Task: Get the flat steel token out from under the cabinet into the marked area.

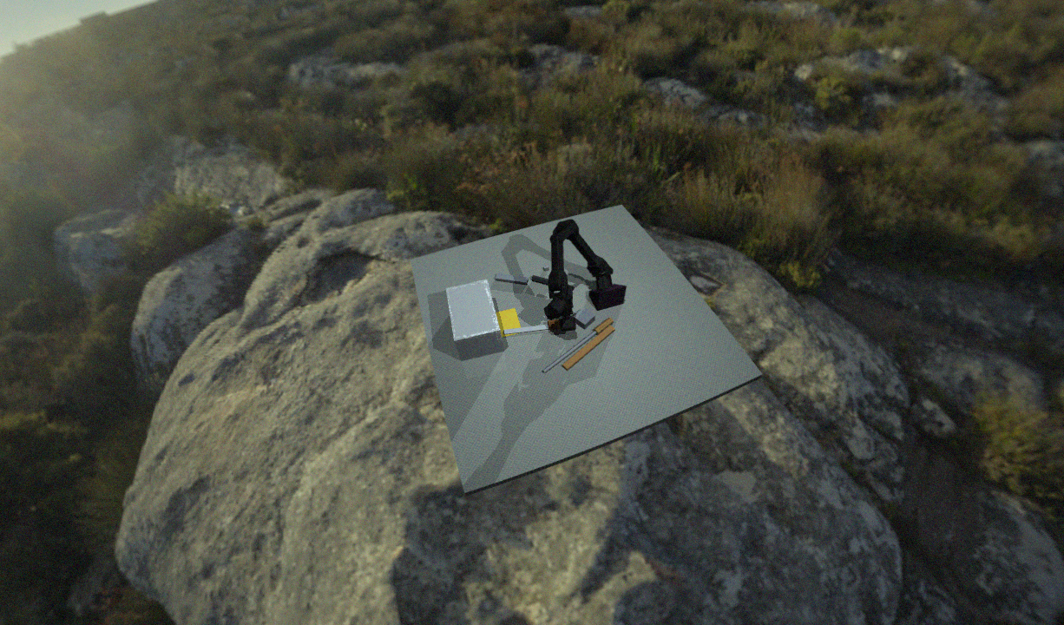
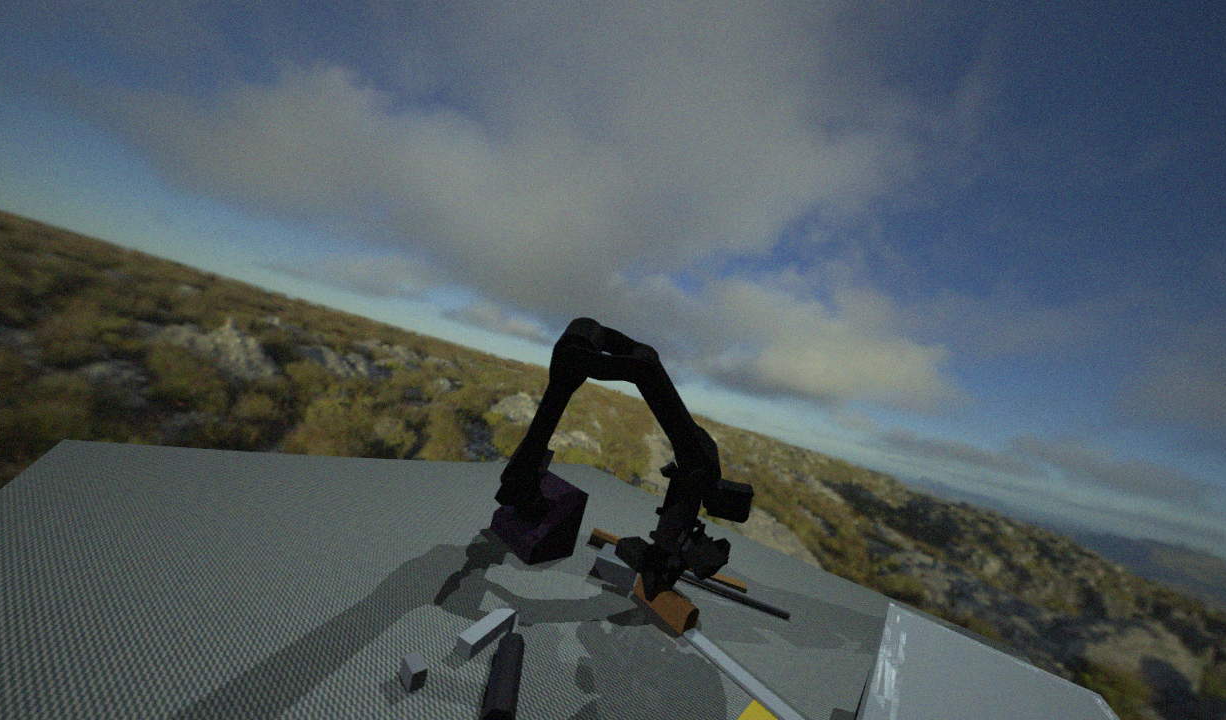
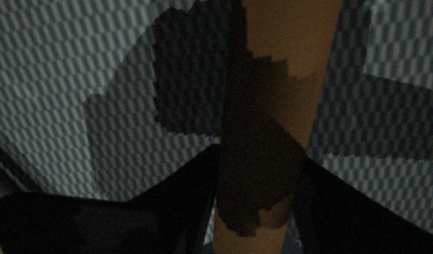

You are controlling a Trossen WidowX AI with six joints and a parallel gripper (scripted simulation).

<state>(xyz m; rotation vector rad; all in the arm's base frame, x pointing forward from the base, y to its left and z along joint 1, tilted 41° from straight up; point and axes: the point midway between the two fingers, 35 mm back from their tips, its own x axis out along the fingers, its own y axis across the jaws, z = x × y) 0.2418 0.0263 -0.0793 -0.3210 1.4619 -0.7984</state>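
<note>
My gripper tip is now 9 cm past the grey block, 1 cm to the right of it and 1 cm below it. The rest, counted from my gripper tip: grey bar (27 cm to the right, 8 cm behind); small grey cube (36 cm to the right, 7 cm behind); wooden stick (16 cm to the left, 4 cm behind).
</note>
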